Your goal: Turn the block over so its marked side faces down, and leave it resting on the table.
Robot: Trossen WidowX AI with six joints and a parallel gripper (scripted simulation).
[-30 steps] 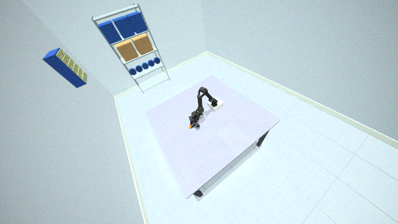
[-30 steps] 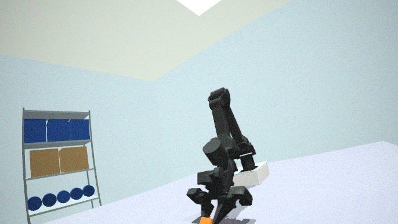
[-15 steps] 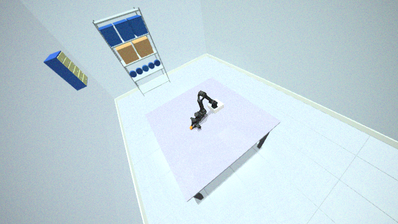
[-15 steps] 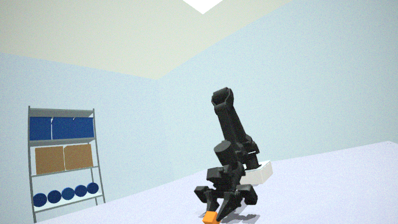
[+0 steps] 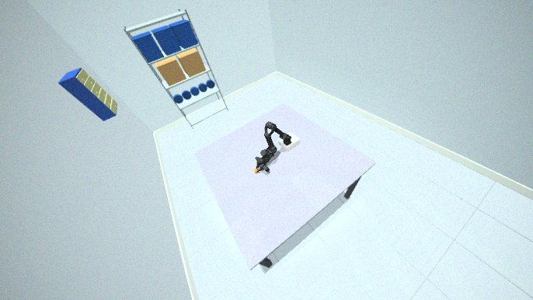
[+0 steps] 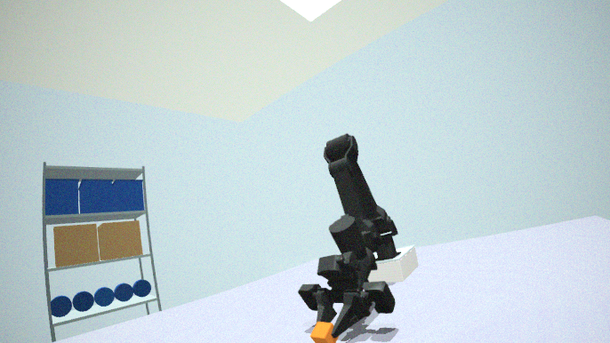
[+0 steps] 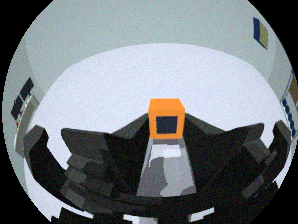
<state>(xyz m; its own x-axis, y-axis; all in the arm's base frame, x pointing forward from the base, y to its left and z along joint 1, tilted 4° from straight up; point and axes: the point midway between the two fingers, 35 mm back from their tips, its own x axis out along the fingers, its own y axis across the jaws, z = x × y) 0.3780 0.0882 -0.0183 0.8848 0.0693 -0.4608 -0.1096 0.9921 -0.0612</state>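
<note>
Now: gripper tip 10 mm past the block.
</note>
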